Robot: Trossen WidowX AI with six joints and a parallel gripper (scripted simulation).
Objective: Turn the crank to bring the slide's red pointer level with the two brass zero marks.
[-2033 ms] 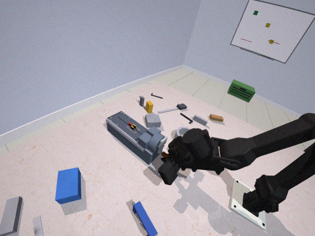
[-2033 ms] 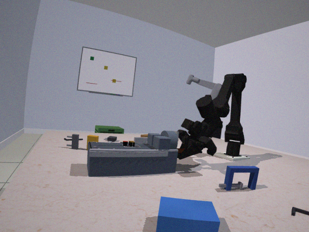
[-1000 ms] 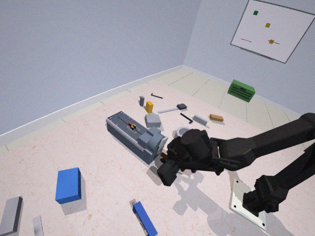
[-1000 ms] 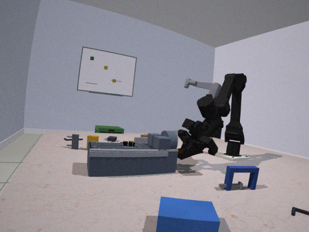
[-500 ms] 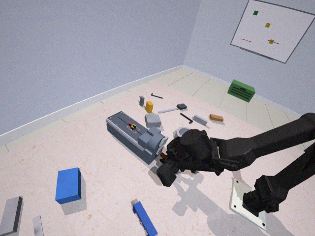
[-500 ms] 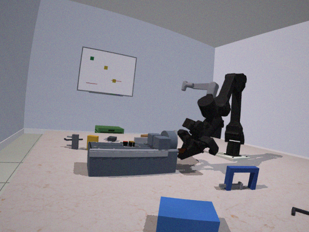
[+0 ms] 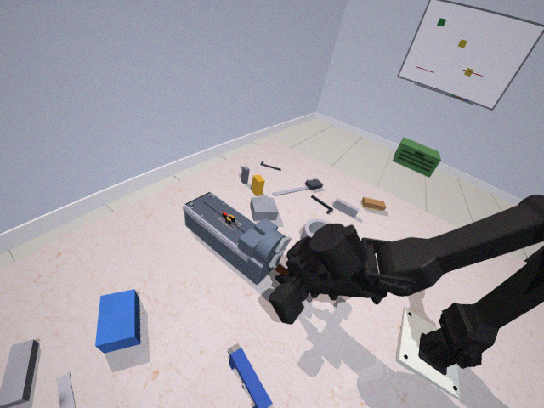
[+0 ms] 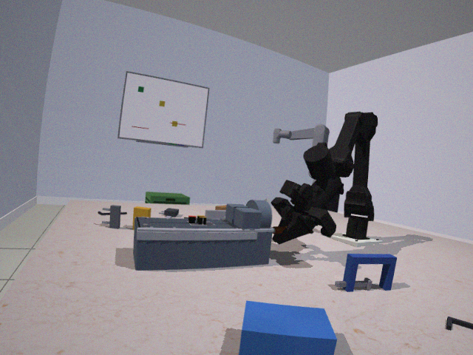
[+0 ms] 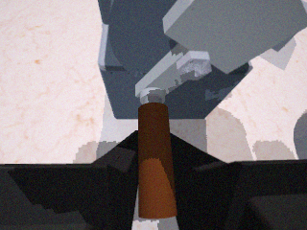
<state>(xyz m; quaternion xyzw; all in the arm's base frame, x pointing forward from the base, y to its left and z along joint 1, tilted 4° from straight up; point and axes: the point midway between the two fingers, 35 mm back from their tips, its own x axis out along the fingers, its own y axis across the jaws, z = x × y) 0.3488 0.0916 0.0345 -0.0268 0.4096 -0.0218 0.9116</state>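
My gripper tip is now 19 cm short of the red pointer, 4 cm below it and 2 cm to the left of it. Also, from my gripper tip: brown crank handle 3 cm above, 2 cm behind; blue bracket 19 cm to the left, 7 cm behind, 1 cm below; grey block 18 cm to the right, 18 cm ahead, 2 cm below.
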